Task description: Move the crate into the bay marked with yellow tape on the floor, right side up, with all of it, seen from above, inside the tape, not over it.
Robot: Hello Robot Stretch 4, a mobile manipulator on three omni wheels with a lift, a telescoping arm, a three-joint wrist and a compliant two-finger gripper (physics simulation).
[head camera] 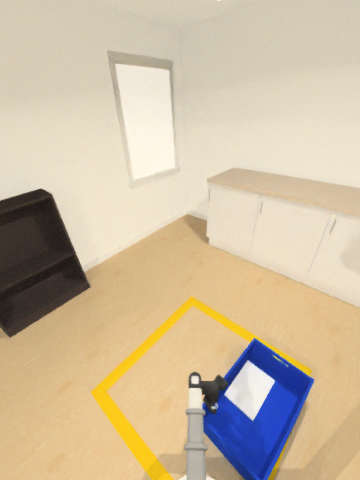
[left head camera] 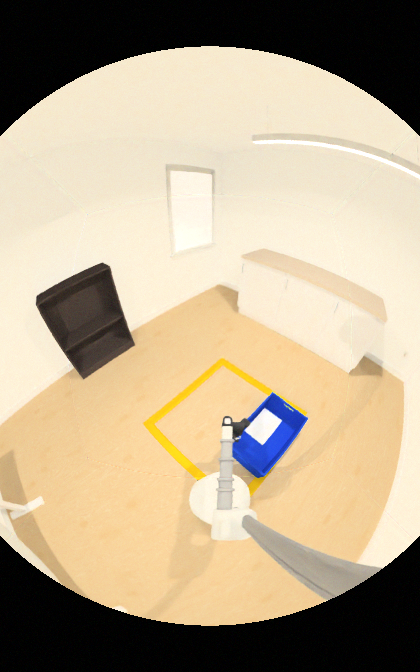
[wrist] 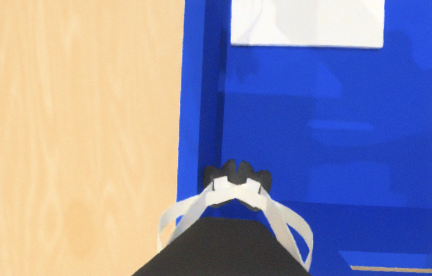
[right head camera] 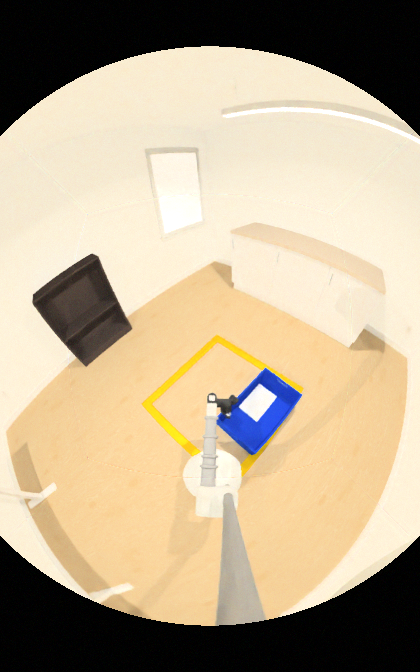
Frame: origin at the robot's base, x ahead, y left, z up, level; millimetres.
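Seen in the pictures: gripper, fingertip midpoint: [head camera: 211,409] [wrist: 237,175].
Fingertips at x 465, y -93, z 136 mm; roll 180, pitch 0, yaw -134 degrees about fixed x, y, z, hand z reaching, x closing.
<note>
A point is followed by its place in that frame.
The blue crate [head camera: 272,422] @(x 440, y -458, z -10 mm) [left head camera: 272,445] [right head camera: 265,425] [wrist: 280,165] @(x 410, y -130, z -9 mm) stands right side up on the floor at the right part of the yellow tape bay [head camera: 145,348] @(x 900, y 386, z -27 mm) [left head camera: 185,394] [right head camera: 180,373]. Its right side and far corner reach the tape lines in the head views and hide parts of them; tape shows along its far and right edges. My gripper [head camera: 214,408] @(x 465, y -92, z 136 mm) [left head camera: 237,438] [right head camera: 228,414] [wrist: 237,175] @(x 465, y -92, z 136 mm) is shut and empty, at the crate's left wall. In the wrist view its fingertips overlap that wall's inner side; I cannot tell whether they touch it.
A white sheet [head camera: 250,390] @(x 608, y -363, z 1 mm) [left head camera: 264,426] [right head camera: 258,402] [wrist: 307,25] @(x 536, y -283, z 1 mm) lies in the crate. A dark shelf unit [head camera: 65,225] stands at the left wall. A white cabinet [head camera: 290,235] @(x 1687, y -921, z 505 mm) stands beyond the bay at the right. White legs show at lower left in the side head views.
</note>
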